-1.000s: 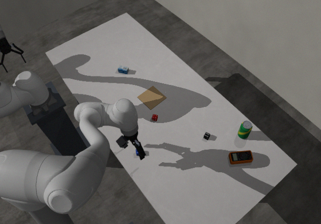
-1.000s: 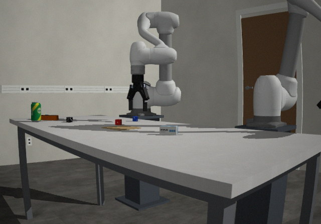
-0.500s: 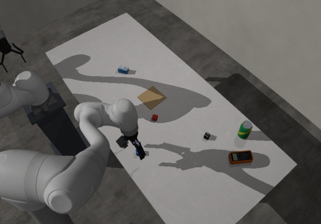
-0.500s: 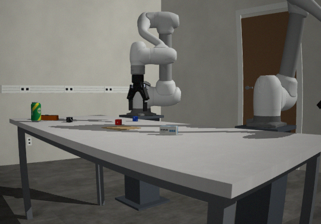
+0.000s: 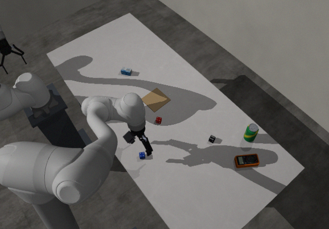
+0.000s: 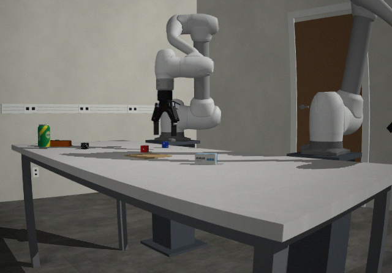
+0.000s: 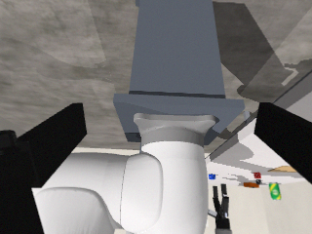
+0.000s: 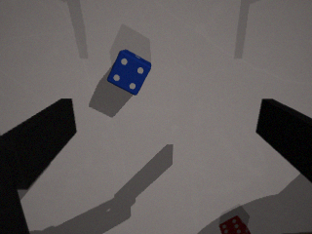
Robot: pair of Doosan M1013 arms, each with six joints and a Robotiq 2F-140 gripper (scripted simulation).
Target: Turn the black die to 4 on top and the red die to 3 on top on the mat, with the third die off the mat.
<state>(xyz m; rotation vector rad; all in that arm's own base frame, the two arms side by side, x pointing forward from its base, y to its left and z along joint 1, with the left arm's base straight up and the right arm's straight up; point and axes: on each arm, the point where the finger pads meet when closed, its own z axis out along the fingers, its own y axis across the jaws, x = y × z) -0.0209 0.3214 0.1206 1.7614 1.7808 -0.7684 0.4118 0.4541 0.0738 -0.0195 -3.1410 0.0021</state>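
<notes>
The black die lies 36 cm ahead of my right hand, 18 cm to the right of it and 6 cm below it. From my right hand the other things lie so: blue die 6 cm below, 3 cm to the right, 2 cm behind; red die 18 cm ahead, 11 cm to the left, 6 cm below; tan mat 26 cm to the left, 26 cm ahead, 7 cm below.
</notes>
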